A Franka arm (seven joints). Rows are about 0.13 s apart.
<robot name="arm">
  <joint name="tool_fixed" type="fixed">
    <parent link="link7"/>
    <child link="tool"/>
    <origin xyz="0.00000 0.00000 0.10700" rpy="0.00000 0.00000 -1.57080"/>
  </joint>
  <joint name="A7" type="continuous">
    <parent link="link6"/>
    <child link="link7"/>
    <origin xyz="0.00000 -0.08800 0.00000" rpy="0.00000 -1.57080 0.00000"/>
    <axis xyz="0 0 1"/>
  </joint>
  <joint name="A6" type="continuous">
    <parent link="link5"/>
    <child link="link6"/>
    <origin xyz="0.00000 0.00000 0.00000" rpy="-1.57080 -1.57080 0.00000"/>
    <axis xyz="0 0 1"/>
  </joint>
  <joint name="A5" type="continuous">
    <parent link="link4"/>
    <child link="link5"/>
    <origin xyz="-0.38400 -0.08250 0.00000" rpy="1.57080 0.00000 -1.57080"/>
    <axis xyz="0 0 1"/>
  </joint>
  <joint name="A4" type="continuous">
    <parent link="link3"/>
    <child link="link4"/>
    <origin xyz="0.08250 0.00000 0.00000" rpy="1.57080 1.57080 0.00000"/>
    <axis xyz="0 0 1"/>
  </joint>
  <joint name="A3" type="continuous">
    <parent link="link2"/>
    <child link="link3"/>
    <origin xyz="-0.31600 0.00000 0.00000" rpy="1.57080 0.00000 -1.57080"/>
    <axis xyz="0 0 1"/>
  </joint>
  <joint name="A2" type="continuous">
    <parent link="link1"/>
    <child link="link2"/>
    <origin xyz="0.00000 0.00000 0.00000" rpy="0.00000 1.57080 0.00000"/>
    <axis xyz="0 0 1"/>
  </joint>
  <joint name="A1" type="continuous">
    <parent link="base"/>
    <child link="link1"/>
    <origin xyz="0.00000 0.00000 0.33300" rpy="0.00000 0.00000 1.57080"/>
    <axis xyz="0 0 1"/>
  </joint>
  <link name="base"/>
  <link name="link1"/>
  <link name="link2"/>
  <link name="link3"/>
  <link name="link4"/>
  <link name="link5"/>
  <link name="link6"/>
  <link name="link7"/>
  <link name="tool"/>
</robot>
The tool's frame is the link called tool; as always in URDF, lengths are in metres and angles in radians. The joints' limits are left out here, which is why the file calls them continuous.
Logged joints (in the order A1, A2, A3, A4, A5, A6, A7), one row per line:
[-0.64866 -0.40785 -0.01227 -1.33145 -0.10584 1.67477 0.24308]
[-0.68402 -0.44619 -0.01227 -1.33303 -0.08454 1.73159 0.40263]
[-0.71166 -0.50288 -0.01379 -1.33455 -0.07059 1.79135 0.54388]
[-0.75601 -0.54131 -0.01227 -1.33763 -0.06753 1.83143 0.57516]
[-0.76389 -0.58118 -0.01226 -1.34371 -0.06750 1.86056 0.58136]
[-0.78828 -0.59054 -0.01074 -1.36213 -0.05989 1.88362 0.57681]
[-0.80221 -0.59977 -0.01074 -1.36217 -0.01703 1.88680 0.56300]
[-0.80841 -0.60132 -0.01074 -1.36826 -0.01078 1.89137 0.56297]
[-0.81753 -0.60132 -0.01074 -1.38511 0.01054 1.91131 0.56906]
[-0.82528 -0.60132 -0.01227 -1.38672 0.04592 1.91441 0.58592]
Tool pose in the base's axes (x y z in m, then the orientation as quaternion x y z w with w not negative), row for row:
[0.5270 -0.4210 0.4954 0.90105 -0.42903 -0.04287 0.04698]
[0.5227 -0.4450 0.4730 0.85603 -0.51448 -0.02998 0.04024]
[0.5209 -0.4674 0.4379 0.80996 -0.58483 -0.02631 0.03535]
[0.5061 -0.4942 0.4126 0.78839 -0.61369 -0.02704 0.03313]
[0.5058 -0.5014 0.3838 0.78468 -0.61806 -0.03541 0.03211]
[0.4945 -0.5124 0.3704 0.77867 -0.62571 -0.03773 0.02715]
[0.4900 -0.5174 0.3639 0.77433 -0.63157 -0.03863 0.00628]
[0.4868 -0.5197 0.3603 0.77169 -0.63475 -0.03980 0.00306]
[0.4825 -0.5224 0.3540 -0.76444 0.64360 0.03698 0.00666]
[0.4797 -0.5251 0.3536 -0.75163 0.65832 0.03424 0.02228]
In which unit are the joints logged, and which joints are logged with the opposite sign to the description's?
The joints are logged in radians. Opposite sign: A2.
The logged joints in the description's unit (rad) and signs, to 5 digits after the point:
[-0.64866 0.40785 -0.01227 -1.33145 -0.10584 1.67477 0.24308]
[-0.68402 0.44619 -0.01227 -1.33303 -0.08454 1.73159 0.40263]
[-0.71166 0.50288 -0.01379 -1.33455 -0.07059 1.79135 0.54388]
[-0.75601 0.54131 -0.01227 -1.33763 -0.06753 1.83143 0.57516]
[-0.76389 0.58118 -0.01226 -1.34371 -0.06750 1.86056 0.58136]
[-0.78828 0.59054 -0.01074 -1.36213 -0.05989 1.88362 0.57681]
[-0.80221 0.59977 -0.01074 -1.36217 -0.01703 1.88680 0.56300]
[-0.80841 0.60132 -0.01074 -1.36826 -0.01078 1.89137 0.56297]
[-0.81753 0.60132 -0.01074 -1.38511 0.01054 1.91131 0.56906]
[-0.82528 0.60132 -0.01227 -1.38672 0.04592 1.91441 0.58592]

